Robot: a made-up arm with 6 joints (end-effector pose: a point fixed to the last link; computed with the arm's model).
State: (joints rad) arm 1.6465 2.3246 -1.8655 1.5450 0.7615 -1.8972
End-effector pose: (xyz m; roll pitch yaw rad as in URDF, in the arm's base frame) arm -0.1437 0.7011 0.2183 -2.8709 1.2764 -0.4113
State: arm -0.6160 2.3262 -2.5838 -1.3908 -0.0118 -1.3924
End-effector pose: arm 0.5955 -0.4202 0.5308 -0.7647 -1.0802 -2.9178
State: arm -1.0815 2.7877 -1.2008 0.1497 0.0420 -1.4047
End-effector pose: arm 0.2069 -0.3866 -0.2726 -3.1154 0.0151 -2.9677
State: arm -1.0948 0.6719 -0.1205 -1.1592 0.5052 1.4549
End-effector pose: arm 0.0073 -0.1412 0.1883 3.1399 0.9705 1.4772
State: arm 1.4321 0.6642 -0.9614 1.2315 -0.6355 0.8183
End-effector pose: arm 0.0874 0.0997 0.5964 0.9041 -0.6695 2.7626
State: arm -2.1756 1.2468 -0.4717 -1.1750 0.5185 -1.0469
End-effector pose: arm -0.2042 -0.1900 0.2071 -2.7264 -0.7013 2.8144
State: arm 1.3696 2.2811 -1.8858 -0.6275 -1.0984 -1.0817
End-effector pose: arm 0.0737 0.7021 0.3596 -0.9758 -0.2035 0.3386
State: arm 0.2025 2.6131 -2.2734 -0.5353 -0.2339 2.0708
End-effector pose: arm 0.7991 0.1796 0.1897 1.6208 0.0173 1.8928
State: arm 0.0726 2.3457 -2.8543 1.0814 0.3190 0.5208
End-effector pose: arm 0.6756 0.0857 0.6044 1.1447 0.1099 1.9021
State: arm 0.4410 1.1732 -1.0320 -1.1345 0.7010 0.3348
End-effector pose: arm 0.3292 0.0707 0.4496 -1.9618 0.6053 -2.0233
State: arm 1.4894 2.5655 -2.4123 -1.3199 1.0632 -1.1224
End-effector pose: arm 0.1711 0.7359 0.2429 -2.0524 -1.0044 -0.7294
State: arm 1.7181 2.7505 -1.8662 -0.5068 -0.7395 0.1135
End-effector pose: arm -0.1527 0.7390 -0.0319 -2.0383 1.3087 0.0292
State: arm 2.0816 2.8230 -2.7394 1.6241 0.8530 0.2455
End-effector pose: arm -0.4776 0.6509 0.2082 1.5266 -0.2776 -1.7663
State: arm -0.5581 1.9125 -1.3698 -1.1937 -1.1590 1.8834
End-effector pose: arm 0.5309 -0.2005 0.3459 1.4066 0.6813 1.9420
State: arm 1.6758 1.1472 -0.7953 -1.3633 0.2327 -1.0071
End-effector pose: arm -0.0056 0.3379 0.3790 -2.0238 -0.8142 0.2064
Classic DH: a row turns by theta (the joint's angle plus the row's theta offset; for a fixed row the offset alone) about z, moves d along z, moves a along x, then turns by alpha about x. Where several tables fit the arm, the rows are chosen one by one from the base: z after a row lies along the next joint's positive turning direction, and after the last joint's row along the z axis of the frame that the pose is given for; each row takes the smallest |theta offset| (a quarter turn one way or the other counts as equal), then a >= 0, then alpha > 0; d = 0 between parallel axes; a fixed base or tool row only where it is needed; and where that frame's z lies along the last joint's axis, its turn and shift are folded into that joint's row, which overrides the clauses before.
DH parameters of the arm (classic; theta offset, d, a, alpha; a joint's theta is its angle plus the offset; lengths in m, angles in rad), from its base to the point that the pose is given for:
joint 1: 0 0.101 0 -1.5708
joint 2: 0.1358 0 -0.3916 0
joint 3: 1.3478 0 -0.0293 1.5708
joint 4: 0 0.3308 0 -1.5708
joint 5: 0 0 0.0004 1.5708
joint 6: 0 0.1305 0 0

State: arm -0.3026 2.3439 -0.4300 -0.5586 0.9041 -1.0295
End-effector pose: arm 0.1258 -0.0964 -0.0415 2.0462 -0.3524 -1.5698
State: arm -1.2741 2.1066 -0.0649 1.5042 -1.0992 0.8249
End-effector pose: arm -0.0722 -0.1599 0.0316 2.4805 0.9742 -0.5867
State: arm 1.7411 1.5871 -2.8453 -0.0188 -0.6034 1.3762
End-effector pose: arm -0.0110 0.0559 0.9385 -0.3723 -0.0673 3.1125
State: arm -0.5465 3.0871 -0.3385 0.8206 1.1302 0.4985
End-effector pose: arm 0.0656 0.0613 -0.0637 -1.1973 -0.2872 0.1294
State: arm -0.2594 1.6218 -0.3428 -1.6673 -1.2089 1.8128
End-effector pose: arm 0.2521 0.0586 0.1417 1.9461 0.1529 2.8914
